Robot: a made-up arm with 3 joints.
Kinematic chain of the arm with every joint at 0, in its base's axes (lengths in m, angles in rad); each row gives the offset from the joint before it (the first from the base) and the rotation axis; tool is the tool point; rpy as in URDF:
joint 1: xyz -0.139 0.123 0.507 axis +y
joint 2: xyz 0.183 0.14 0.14 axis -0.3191 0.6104 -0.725
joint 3: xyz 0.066 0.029 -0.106 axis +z
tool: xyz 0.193 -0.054 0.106 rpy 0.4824 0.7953 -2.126
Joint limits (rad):
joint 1: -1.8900..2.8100
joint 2: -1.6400..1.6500
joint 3: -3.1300..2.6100
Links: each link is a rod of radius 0.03 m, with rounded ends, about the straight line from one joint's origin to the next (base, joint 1, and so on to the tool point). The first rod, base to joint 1, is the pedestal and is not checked.
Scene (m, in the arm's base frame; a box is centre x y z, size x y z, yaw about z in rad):
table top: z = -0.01
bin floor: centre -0.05 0.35 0 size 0.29 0.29 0.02 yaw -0.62
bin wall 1: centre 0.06 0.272 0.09 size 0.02 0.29 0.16 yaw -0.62
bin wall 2: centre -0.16 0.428 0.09 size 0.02 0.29 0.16 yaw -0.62
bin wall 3: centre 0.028 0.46 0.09 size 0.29 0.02 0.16 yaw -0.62
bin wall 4: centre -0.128 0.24 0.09 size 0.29 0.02 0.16 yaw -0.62
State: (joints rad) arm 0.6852 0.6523 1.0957
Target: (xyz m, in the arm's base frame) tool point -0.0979 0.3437 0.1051
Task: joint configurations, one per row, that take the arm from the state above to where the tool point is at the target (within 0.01 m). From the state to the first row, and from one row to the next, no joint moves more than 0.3 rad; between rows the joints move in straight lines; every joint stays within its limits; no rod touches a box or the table.
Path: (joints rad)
1: 0.6696 0.8962 1.3892
2: 0.6539 1.1401 1.6827
3: 0.6383 1.3840 1.9762
4: 0.6226 1.6279 2.2697
5: 0.8470 1.3948 2.0214
6: 1.0713 1.1616 1.7731
7: 1.2956 0.9285 1.5248
8: 1.5199 0.6953 1.2766

